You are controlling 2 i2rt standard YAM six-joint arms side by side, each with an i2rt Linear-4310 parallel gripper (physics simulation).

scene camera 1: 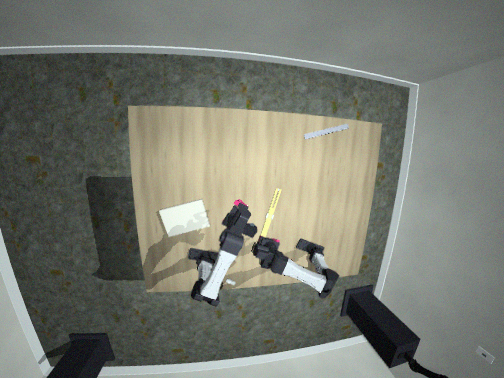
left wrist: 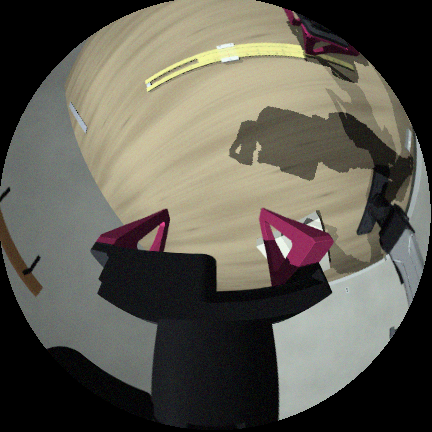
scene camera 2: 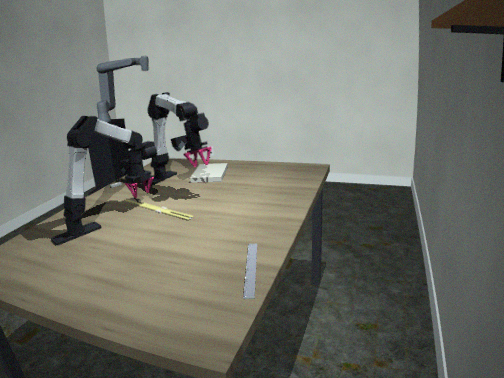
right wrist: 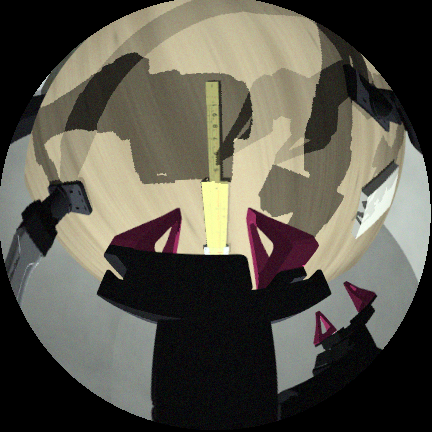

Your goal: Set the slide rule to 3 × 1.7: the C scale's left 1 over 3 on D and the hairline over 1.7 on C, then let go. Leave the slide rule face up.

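Observation:
The yellow slide rule (scene camera 1: 266, 227) (scene camera 2: 175, 214) (left wrist: 270, 50) (right wrist: 215, 205) lies face up on the table. Its slide (right wrist: 213, 125) sticks out past the body at the end near the right arm, leaving an open groove at the other end. The clear-white cursor (scene camera 1: 270, 216) (left wrist: 230, 59) (right wrist: 223, 249) sits partway along the body. Scale numbers are too small to read against each other. My right gripper (scene camera 2: 142, 195) (right wrist: 213, 212) is open low above the rule, with the body between its fingers and a gap each side. My left gripper (scene camera 2: 200, 164) (left wrist: 213, 213) is open and empty, raised beside the rule.
A white flat box (scene camera 1: 182, 215) (scene camera 2: 214, 171) (right wrist: 381, 201) lies at the left of scene camera 1. A grey ruler-like strip (scene camera 1: 326, 132) (scene camera 2: 251, 270) (left wrist: 78, 118) lies near the table's far edge there. A small white piece (scene camera 1: 230, 282) lies between the arm bases.

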